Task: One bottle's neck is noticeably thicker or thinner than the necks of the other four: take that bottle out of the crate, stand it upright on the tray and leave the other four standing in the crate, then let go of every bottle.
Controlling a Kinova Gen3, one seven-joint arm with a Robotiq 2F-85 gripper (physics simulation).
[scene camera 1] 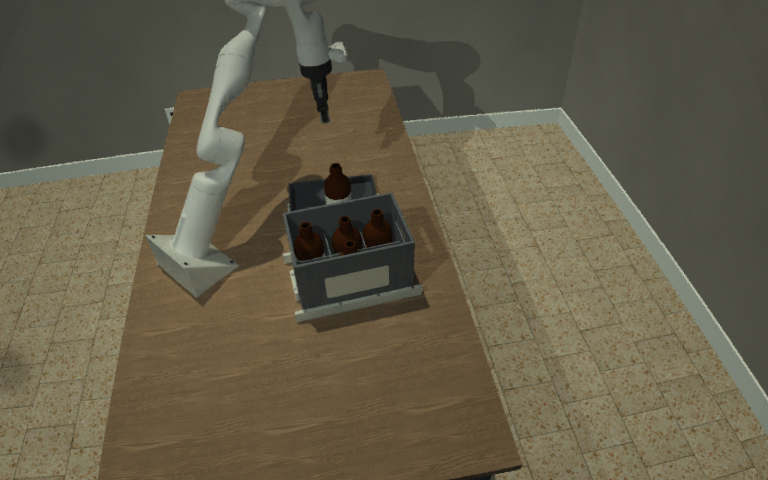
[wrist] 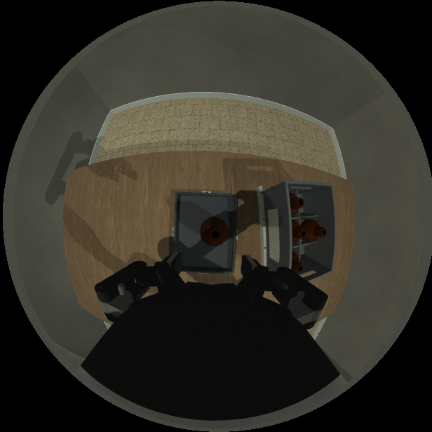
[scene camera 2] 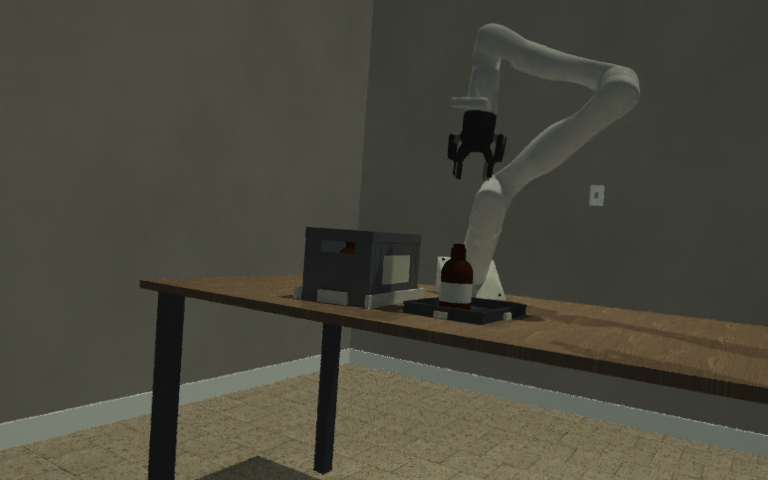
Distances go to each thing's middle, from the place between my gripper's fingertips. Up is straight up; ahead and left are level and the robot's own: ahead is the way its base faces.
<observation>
The brown bottle (scene camera 2: 456, 282) is 2 cm ahead of my hand, 1 cm to the right of it and 23 cm below it.
</observation>
